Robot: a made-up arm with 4 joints. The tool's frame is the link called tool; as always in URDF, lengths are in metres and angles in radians. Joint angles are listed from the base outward. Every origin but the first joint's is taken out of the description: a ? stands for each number. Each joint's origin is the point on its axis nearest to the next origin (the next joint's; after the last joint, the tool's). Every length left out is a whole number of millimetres.
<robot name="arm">
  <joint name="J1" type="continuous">
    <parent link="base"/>
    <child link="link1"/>
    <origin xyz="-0.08 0 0.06" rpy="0 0 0"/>
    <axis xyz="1 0 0"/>
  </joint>
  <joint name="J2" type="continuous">
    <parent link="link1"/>
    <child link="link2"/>
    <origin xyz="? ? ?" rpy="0 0 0"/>
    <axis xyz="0 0 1"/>
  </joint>
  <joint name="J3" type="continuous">
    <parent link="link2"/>
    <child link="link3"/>
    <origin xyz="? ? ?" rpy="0 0 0"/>
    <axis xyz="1 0 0"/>
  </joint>
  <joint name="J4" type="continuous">
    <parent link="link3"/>
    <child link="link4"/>
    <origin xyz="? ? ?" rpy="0 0 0"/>
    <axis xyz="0 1 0"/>
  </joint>
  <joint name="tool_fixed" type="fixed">
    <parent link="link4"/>
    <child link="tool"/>
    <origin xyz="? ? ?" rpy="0 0 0"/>
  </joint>
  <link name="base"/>
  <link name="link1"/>
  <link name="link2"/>
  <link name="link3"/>
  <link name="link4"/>
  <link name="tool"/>
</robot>
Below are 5 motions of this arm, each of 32 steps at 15 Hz.
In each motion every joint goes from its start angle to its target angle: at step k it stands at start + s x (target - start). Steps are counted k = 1, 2, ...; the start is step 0. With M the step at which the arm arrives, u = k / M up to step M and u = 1 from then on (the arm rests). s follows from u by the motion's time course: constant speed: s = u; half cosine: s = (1 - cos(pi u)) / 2; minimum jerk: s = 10 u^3 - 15 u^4 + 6 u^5.
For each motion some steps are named. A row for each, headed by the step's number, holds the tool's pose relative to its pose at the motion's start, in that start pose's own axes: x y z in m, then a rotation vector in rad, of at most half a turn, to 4 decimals.
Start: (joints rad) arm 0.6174 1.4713 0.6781 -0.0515
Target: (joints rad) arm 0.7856 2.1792 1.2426 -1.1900
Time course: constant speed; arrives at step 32
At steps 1, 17, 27, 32:
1: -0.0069 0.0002 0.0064 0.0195 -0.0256 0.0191
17: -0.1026 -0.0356 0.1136 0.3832 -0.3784 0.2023
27: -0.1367 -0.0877 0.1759 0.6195 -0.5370 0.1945
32: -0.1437 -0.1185 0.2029 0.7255 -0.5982 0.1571

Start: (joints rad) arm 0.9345 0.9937 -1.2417 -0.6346
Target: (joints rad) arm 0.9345 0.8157 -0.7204 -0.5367
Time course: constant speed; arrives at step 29
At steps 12, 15, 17, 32:
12: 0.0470 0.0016 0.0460 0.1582 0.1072 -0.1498
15: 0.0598 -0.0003 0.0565 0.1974 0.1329 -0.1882
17: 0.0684 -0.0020 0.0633 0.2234 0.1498 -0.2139
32: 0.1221 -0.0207 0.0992 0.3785 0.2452 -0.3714

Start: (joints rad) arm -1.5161 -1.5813 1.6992 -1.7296
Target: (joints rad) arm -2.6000 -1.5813 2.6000 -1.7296
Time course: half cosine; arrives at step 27
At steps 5, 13, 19, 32:
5: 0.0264 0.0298 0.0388 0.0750 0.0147 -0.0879
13: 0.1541 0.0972 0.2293 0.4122 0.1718 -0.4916
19: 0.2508 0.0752 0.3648 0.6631 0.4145 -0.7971
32: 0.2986 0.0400 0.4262 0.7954 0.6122 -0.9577

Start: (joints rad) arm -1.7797 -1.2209 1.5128 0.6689
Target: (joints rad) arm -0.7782 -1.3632 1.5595 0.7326
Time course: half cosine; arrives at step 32
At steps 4, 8, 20, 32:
4: 0.0098 -0.0126 0.0150 0.0340 -0.0009 -0.0191
8: 0.0365 -0.0523 0.0551 0.1304 -0.0039 -0.0741
20: 0.1314 -0.3188 0.1871 0.6059 -0.0245 -0.3621
32: 0.1483 -0.4975 0.1998 0.8679 -0.0388 -0.5347

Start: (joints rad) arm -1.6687 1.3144 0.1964 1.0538
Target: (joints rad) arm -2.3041 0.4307 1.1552 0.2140
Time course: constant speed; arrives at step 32
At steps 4, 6, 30, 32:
4: -0.0233 0.0205 0.0808 0.1575 -0.0596 0.0123
6: -0.0318 0.0270 0.1226 0.2361 -0.0955 0.0085
30: -0.0512 -0.0584 0.5731 0.9582 -0.8139 -0.4741
32: -0.0531 -0.0719 0.6012 0.9866 -0.8949 -0.5390

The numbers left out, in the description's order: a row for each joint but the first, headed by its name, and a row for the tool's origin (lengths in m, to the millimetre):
J2: 0 -0.39 0.15
J3: -0.04 0.02 0
J4: 0 0.32 -0.04
tool: 0.05 0 -0.04

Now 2 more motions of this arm.
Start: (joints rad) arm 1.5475 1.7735 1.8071 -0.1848
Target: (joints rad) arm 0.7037 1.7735 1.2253 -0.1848
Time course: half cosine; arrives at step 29
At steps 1, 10, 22, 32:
1: 0.0010 0.0008 -0.0007 -0.0016 -0.0006 -0.0021
10: 0.1030 0.0629 -0.0633 -0.1469 -0.0348 -0.1933
22: 0.3626 0.1011 -0.1748 -0.4599 0.0106 -0.6425
32: 0.4200 0.0910 -0.1939 -0.5244 0.0453 -0.7459

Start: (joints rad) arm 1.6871 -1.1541 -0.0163 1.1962
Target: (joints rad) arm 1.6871 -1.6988 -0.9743 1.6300
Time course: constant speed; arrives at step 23
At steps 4, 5, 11, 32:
4: 0.0559 -0.0164 0.0056 0.0340 0.0846 -0.1884
5: 0.0691 -0.0219 0.0066 0.0446 0.1081 -0.2350
11: 0.1385 -0.0659 0.0072 0.1241 0.2666 -0.5086
32: 0.2157 -0.1830 -0.0268 0.3509 0.6606 -1.0174

